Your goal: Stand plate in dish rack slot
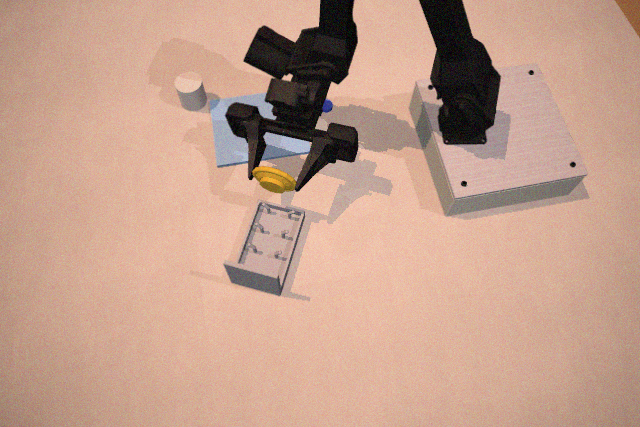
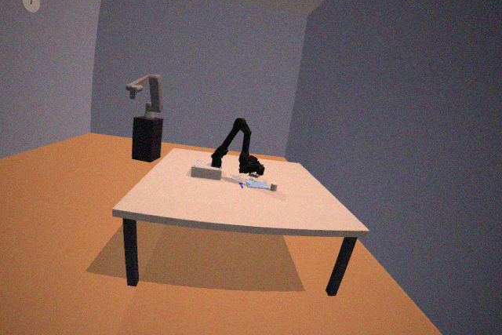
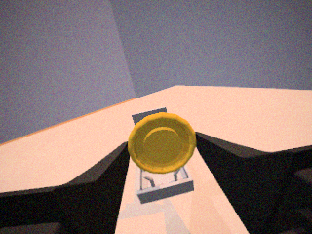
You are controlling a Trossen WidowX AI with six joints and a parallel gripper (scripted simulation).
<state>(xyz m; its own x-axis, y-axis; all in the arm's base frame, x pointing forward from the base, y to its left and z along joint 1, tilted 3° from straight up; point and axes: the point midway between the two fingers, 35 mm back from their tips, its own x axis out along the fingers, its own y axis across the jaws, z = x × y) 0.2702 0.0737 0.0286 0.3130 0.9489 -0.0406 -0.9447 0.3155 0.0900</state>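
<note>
The grey dish rack is 60 mm to the left of my gripper tip, 60 mm below it and 10 mm ahead of it. Also, from my gripper tip: yellow plate (10 mm to the right); then light blue mat (160 mm to the right, 90 mm below, 30 mm ahead); then blue spoon (220 mm to the right, 80 mm below, 70 mm behind).
</note>
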